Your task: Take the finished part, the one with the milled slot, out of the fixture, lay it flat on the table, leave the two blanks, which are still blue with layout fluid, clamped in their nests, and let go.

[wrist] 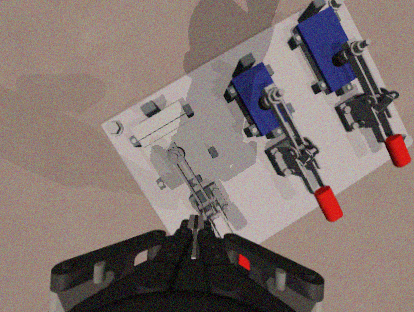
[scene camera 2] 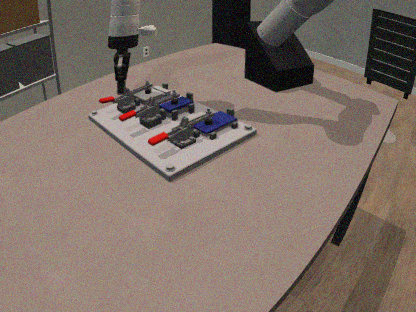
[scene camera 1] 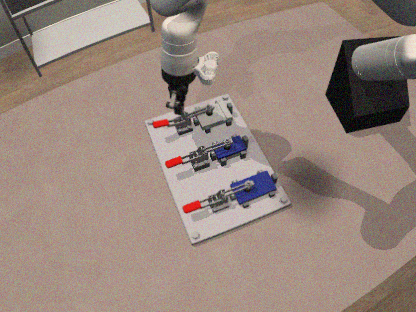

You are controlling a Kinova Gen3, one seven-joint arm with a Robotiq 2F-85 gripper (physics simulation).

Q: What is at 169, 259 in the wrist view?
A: My gripper.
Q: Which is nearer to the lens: the finished part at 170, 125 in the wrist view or the blue blank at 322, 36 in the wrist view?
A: The finished part.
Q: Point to a fixture plate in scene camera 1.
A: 186, 186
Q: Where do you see a fixture plate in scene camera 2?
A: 130, 134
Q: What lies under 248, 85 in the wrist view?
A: A blue blank.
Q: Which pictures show my gripper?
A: The wrist view, scene camera 2 and scene camera 1: all of them.
